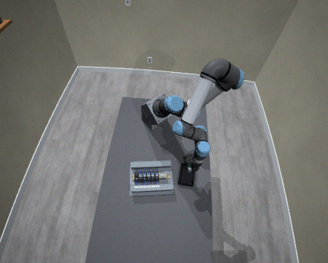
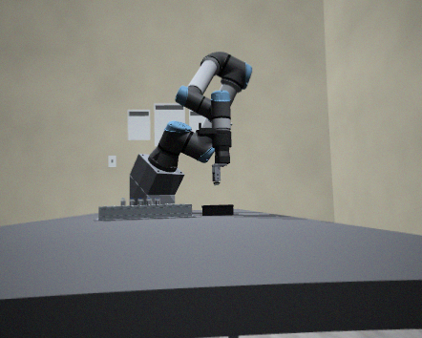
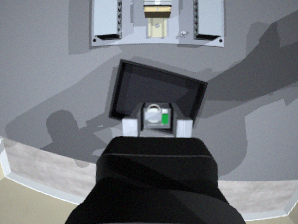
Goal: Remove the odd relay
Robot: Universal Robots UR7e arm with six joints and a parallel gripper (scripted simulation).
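The black parts tray is 130 mm below my hand. Round my hand: grey relay panel (260 mm to the right, 120 mm below, 20 mm ahead).
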